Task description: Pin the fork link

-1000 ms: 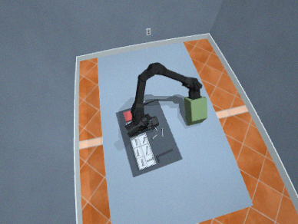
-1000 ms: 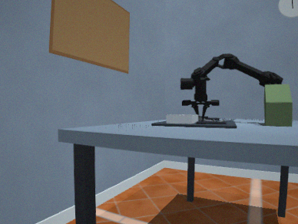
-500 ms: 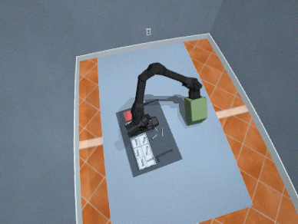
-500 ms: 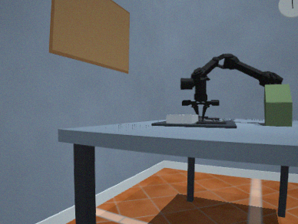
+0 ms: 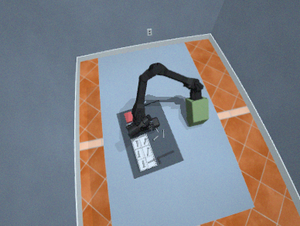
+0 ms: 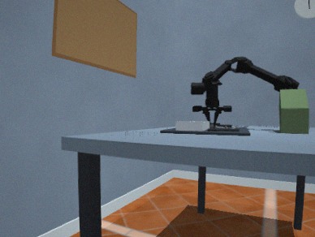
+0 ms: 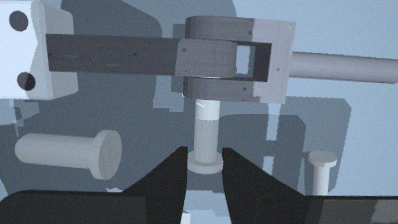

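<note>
Right now my hand is 2 cm short of the eye plate, 5 cm to the left of it and 3 cm above it. Round my hand: thick headed pin: 7 cm ahead, 3 cm below; dark mat: 5 cm to the left, 5 cm below; thin headed pin: 7 cm behind, 2 cm to the left, 4 cm below.
</note>
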